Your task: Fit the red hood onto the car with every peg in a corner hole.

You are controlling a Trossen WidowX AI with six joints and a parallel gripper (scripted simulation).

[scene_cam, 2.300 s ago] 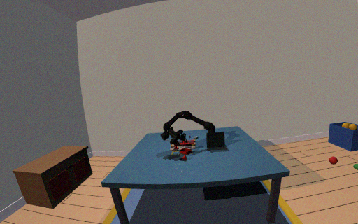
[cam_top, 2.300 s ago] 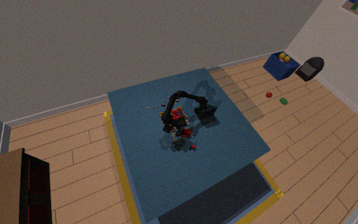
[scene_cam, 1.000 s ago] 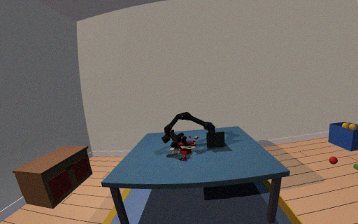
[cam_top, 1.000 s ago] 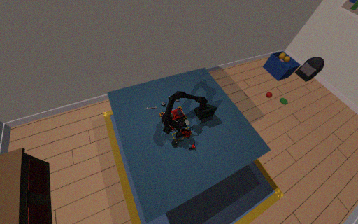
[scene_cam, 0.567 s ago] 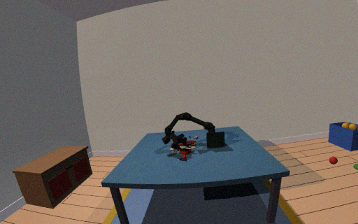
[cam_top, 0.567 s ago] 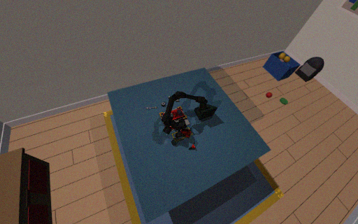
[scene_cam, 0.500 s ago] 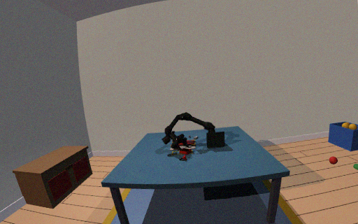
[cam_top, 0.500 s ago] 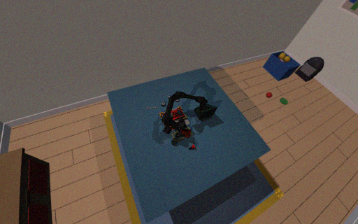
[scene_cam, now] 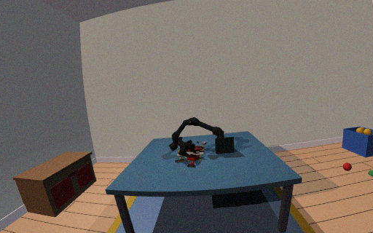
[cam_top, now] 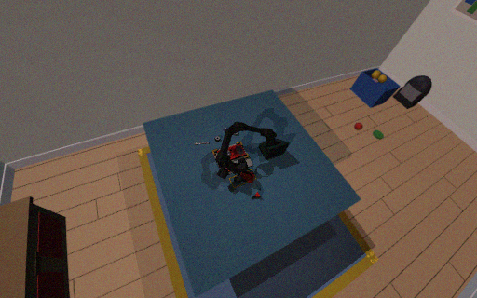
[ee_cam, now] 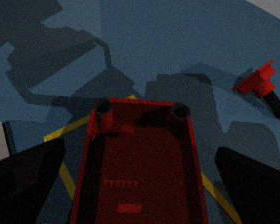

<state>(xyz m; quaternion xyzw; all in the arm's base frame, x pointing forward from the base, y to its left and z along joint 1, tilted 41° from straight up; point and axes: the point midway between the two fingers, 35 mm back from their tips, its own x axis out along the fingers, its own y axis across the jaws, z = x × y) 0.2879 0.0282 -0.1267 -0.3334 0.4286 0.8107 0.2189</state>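
My gripper tip is now 20 mm above the red hood.
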